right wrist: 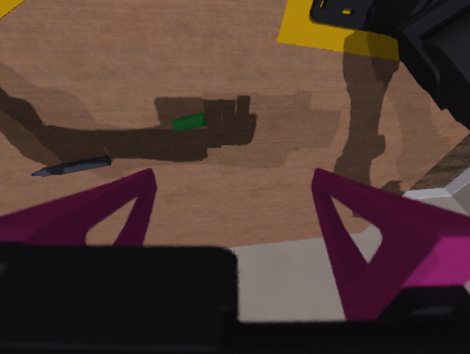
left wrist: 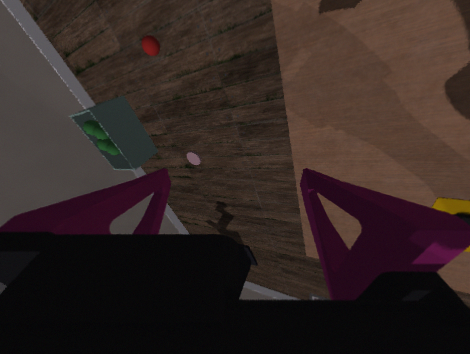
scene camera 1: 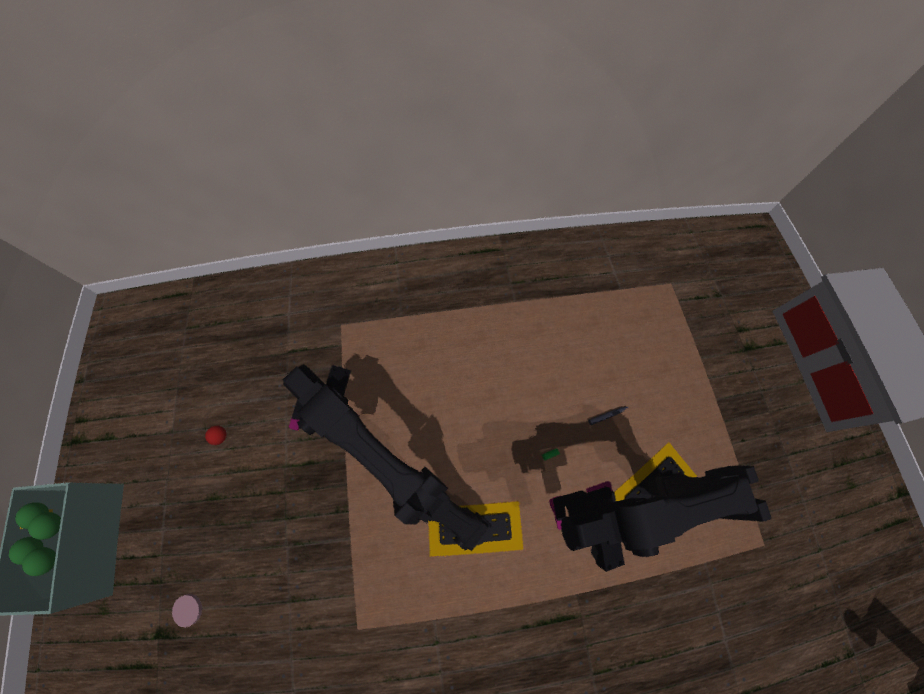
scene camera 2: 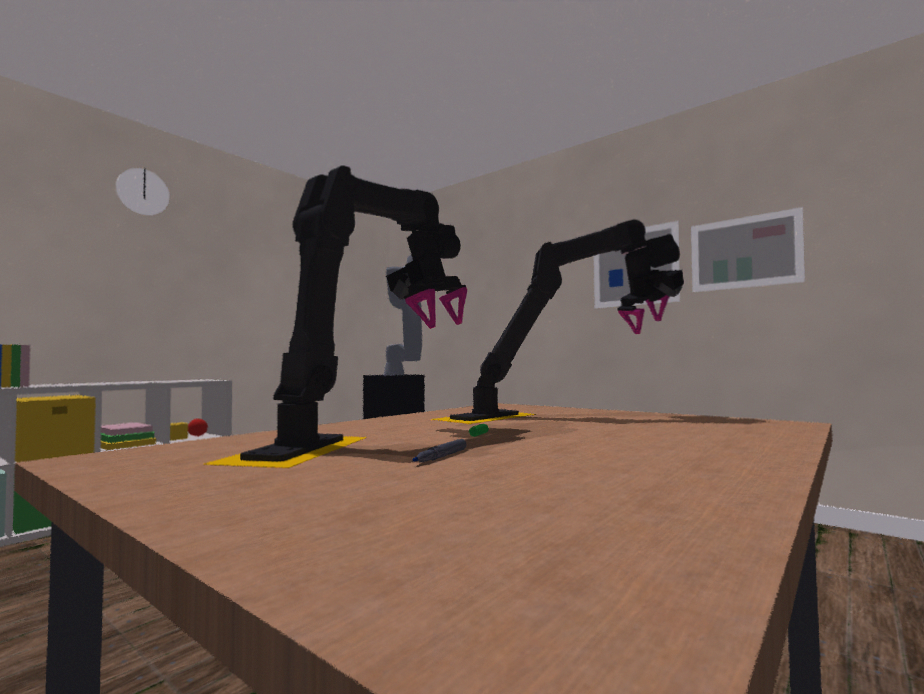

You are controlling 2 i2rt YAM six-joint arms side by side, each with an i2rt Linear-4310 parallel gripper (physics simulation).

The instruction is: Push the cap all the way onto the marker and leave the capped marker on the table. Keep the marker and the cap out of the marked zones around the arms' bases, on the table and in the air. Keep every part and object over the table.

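Frame: origin at the left arm's base, x ahead, y left, z up, level; centimetres.
Seen in the pictures: left gripper, fingertip midpoint: (left wrist: pixel 235 176) (scene camera 2: pixel 648 327); right gripper, fingertip midpoint: (right wrist: pixel 234 177) (scene camera 1: pixel 568 496) (scene camera 2: pixel 446 325); left arm's base at its link origin: (scene camera 1: pixel 475 528) (scene camera 2: pixel 485 416); right arm's base at its link origin: (scene camera 1: pixel 654 486) (scene camera 2: pixel 297 449).
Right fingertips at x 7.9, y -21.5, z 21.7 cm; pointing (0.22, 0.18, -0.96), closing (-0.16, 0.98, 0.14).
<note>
Offsets run from my right fingertips to a thing's top centre. Level surfaces: height alone.
The dark marker @[dy -22.4, dx +21.2, dz -19.9 cm] (scene camera 1: pixel 606 416) (scene camera 2: pixel 440 451) (right wrist: pixel 75 166) lies on the table @[dz -21.7 cm] (scene camera 1: pixel 522 336) (scene camera 2: pixel 560 537), its tip pointing away from the cap. The green cap @[dy -2.3, dx +10.9, dz -19.8 cm] (scene camera 1: pixel 550 454) (scene camera 2: pixel 478 430) (right wrist: pixel 189 122) lies apart from it, beyond its blunt end, partly in the right arm's shadow. My right gripper (scene camera 2: pixel 445 324) (right wrist: pixel 234 177) is open and empty, high above the table; in scene camera 1 it is nearer the bottom than the cap. My left gripper (scene camera 2: pixel 646 325) (left wrist: pixel 235 176) is open and empty, high at the table's left edge in scene camera 1. Marker and cap do not show in the left wrist view.
A yellow marked zone @[dy +21.5, dx -7.9, dz -21.6 cm] (scene camera 1: pixel 475 552) (scene camera 2: pixel 448 419) surrounds the left arm's base. Another yellow zone @[dy -32.9, dx -1.2, dz -21.6 cm] (scene camera 1: pixel 643 475) (scene camera 2: pixel 224 461) (right wrist: pixel 310 40) surrounds the right arm's base. Beyond the table, on the floor, are a red ball (scene camera 1: pixel 215 435) (left wrist: pixel 150 45) and a bin with green balls (scene camera 1: pixel 89 545) (left wrist: pixel 131 131).
</note>
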